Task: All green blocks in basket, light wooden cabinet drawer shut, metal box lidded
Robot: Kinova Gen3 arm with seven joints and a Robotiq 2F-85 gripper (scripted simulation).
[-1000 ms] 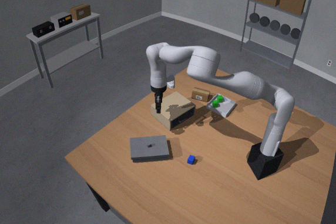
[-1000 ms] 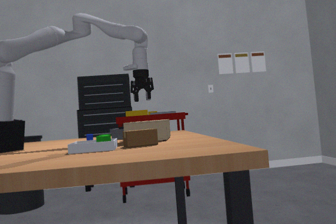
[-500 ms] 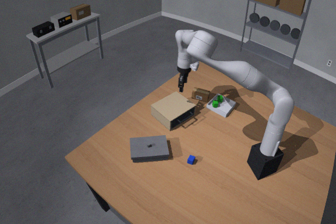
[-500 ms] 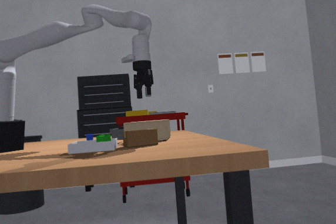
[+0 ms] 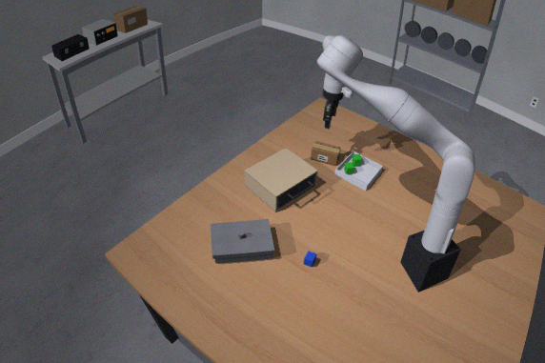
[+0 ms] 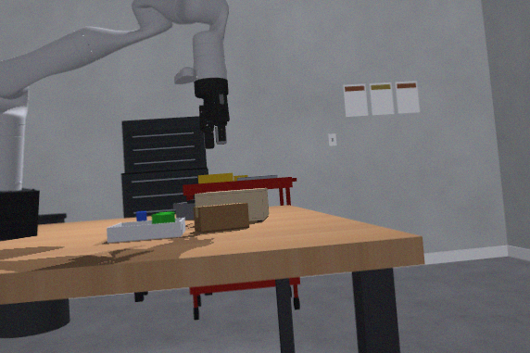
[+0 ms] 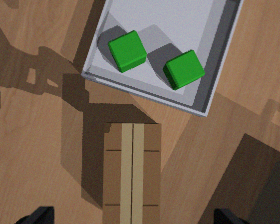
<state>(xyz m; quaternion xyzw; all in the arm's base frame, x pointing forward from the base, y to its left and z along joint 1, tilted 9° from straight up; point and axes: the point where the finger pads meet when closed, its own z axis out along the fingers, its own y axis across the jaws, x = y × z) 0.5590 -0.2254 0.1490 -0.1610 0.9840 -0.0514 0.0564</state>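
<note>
The cardboard box is 150 mm below my hand. The rest, counted from my hand: drawer (250 mm to the left, 150 mm below, 10 mm ahead); white basket (180 mm below, 150 mm behind, 20 mm to the right); light wooden cabinet (240 mm to the left, 150 mm below, 30 mm ahead).
</note>
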